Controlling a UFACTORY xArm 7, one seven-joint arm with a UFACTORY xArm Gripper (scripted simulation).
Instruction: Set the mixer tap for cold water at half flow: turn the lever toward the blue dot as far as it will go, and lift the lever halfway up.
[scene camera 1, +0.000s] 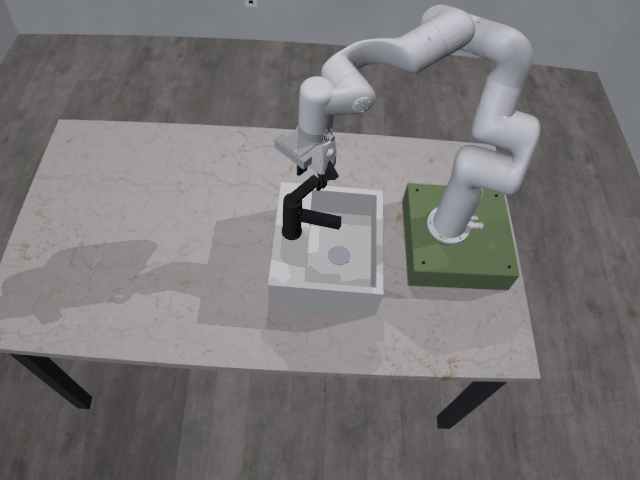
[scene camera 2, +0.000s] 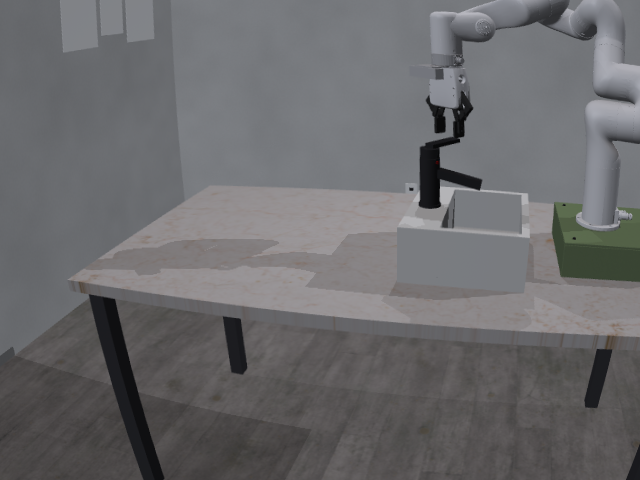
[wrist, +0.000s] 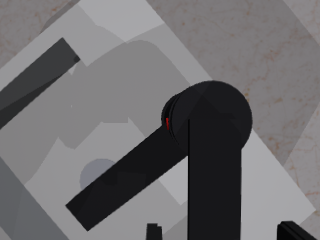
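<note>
A white sink (wrist: 69, 130) is what I see here, together with my own gripper (scene camera 2: 449, 135), (scene camera 1: 311, 179).
</note>
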